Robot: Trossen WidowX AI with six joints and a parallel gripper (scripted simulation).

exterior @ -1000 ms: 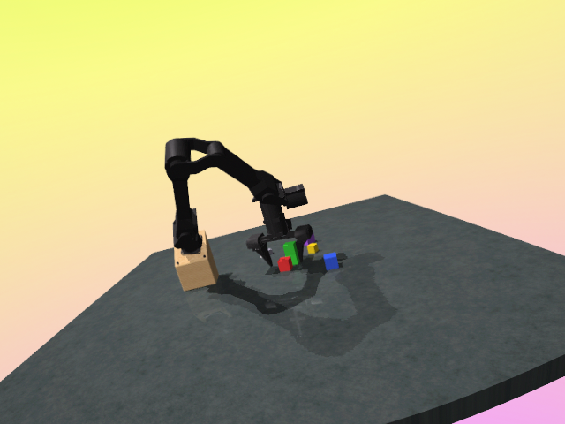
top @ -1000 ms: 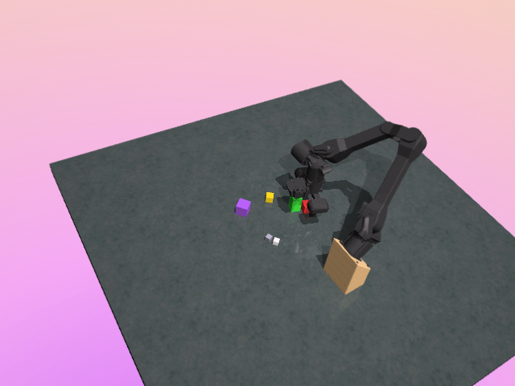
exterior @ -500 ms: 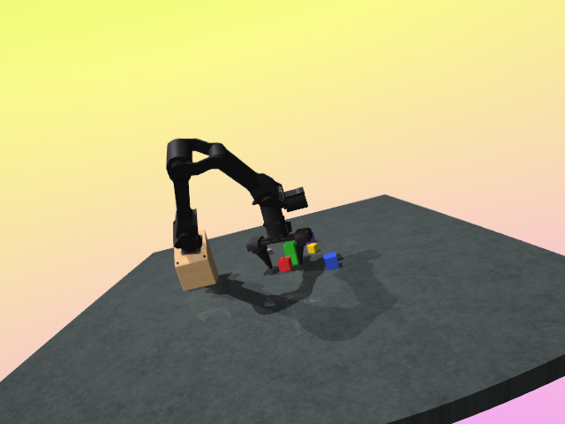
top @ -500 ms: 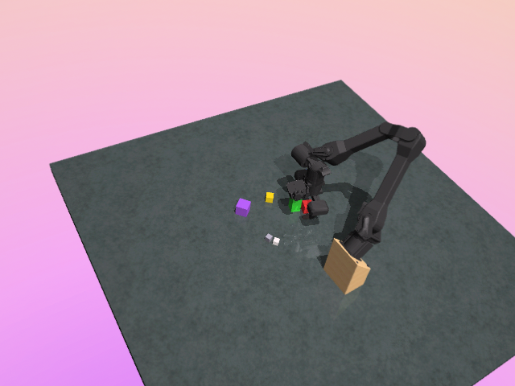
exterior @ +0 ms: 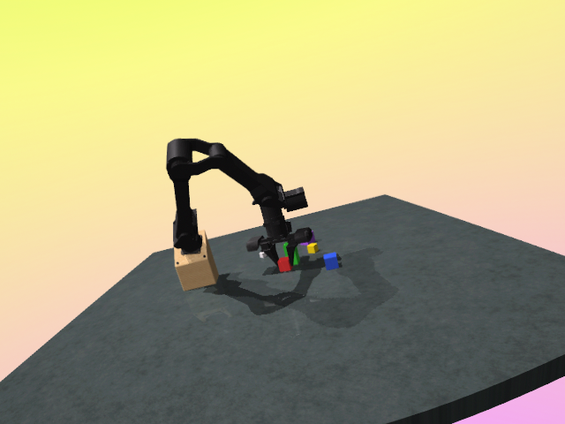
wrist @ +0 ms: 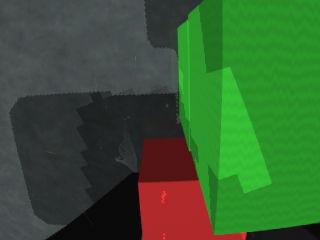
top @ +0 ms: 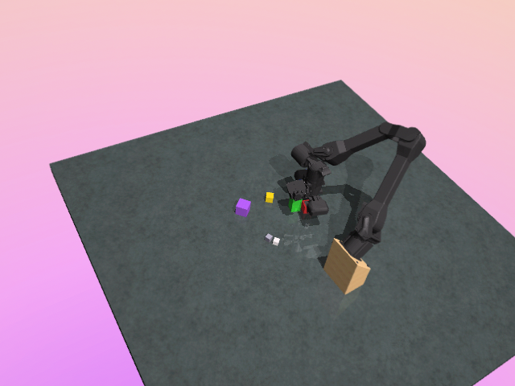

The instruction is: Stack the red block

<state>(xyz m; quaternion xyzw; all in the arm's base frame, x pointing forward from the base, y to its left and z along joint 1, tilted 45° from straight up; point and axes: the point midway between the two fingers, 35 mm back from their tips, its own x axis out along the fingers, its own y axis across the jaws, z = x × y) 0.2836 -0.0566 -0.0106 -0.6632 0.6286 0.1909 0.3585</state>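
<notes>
My gripper tip is now 10 cm to the right of the yellow block, 9 cm short of it and 1 cm below it. Round my gripper tip: red block: 1 cm above; blue block: 13 cm ahead, 6 cm to the right, 1 cm above; small white block: 16 cm to the left, 9 cm behind.
</notes>
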